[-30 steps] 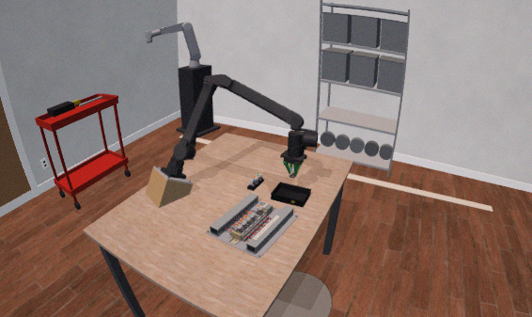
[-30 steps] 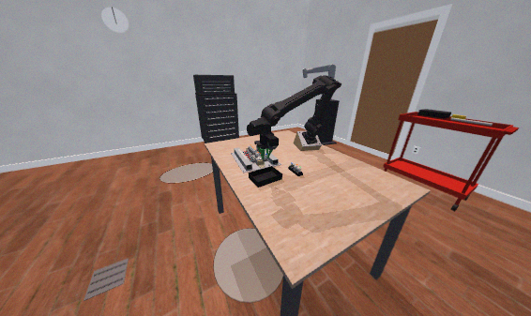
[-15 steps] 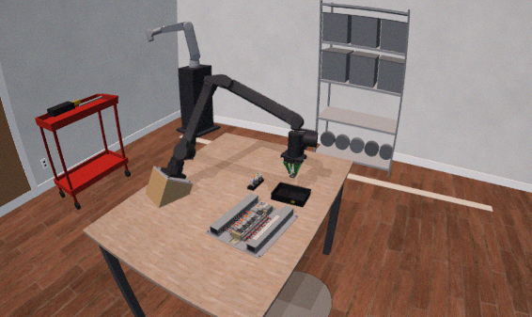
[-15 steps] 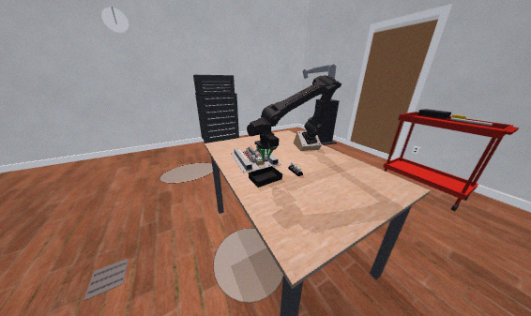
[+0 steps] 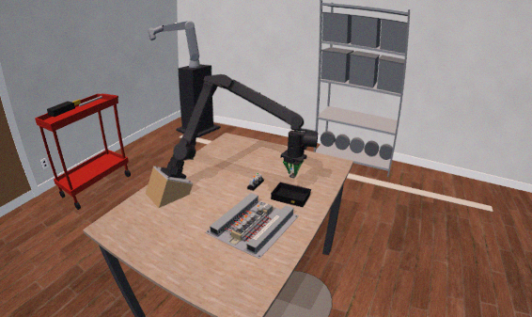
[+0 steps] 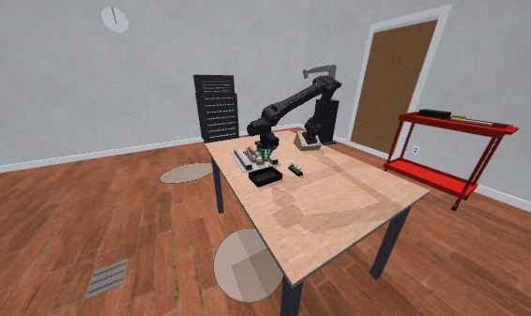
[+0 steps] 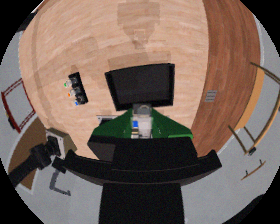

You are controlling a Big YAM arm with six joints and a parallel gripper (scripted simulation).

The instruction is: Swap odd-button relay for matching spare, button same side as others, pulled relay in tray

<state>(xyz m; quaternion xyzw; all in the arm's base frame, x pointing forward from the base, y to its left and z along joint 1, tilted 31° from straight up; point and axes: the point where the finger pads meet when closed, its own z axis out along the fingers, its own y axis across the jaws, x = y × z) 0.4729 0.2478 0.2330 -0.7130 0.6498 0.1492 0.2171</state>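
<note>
Right now the black tray is 120 mm below my hand. Also, from my hand: small black stand 200 mm behind, 130 mm below, 20 mm to the right.
</note>
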